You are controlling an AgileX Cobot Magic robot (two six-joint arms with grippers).
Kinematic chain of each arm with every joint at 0, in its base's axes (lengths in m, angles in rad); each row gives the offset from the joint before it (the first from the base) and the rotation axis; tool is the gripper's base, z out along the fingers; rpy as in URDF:
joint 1: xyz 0 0 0.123 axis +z
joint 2: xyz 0 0 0 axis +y
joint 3: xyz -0.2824 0 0.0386 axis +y
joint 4: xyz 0.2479 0 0.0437 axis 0.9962 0 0.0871
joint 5: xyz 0 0 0 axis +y
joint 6: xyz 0.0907 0 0.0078 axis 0.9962 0 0.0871
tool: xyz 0 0 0 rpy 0 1.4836 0
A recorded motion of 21 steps. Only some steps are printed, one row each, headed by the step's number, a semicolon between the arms.
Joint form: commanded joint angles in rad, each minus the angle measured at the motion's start. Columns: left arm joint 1, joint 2, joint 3, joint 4, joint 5, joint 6; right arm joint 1, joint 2, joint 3, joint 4, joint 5, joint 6.
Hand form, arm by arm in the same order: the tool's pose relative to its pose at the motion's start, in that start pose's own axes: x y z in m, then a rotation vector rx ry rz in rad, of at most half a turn. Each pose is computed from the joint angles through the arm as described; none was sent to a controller.
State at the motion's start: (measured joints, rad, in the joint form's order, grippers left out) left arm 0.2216 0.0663 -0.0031 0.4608 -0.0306 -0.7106; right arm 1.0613 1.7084 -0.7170 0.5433 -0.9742 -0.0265
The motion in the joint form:
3: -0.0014 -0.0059 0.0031 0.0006 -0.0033 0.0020; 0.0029 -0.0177 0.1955 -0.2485 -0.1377 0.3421
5: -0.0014 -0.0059 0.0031 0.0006 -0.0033 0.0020; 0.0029 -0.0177 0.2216 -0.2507 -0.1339 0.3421
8: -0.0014 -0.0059 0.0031 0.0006 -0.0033 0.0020; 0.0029 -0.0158 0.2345 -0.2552 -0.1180 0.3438
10: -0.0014 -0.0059 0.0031 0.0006 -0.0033 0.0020; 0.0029 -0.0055 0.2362 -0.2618 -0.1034 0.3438
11: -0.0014 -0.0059 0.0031 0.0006 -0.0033 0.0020; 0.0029 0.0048 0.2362 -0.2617 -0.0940 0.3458
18: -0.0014 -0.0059 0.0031 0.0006 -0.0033 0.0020; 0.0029 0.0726 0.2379 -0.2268 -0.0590 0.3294
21: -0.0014 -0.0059 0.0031 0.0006 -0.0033 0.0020; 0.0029 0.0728 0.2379 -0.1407 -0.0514 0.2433
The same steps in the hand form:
3: 0.0004 -0.0001 -0.0005 0.0042 -0.0049 0.0026; 0.0238 -0.0075 -0.0379 -0.1744 0.0522 0.1539
5: 0.0004 -0.0001 -0.0005 0.0042 -0.0049 0.0026; 0.0291 -0.0114 -0.0429 -0.1665 0.0791 0.1436
8: 0.0004 -0.0001 -0.0005 0.0042 -0.0049 0.0026; 0.0334 -0.0134 -0.0455 -0.1614 0.1084 0.1367
10: 0.0004 -0.0001 -0.0005 0.0042 -0.0049 0.0026; 0.0380 -0.0141 -0.0455 -0.1594 0.1342 0.1284
11: 0.0004 -0.0001 -0.0005 0.0042 -0.0049 0.0026; 0.0418 -0.0150 -0.0451 -0.1532 0.1525 0.1260
18: 0.0004 -0.0001 -0.0005 0.0042 -0.0049 0.0026; 0.0637 -0.0234 -0.0434 -0.0905 0.2391 0.0974
21: 0.0004 -0.0001 -0.0005 0.0042 -0.0049 0.0026; 0.0633 -0.0301 -0.0428 -0.0219 0.2290 0.0475

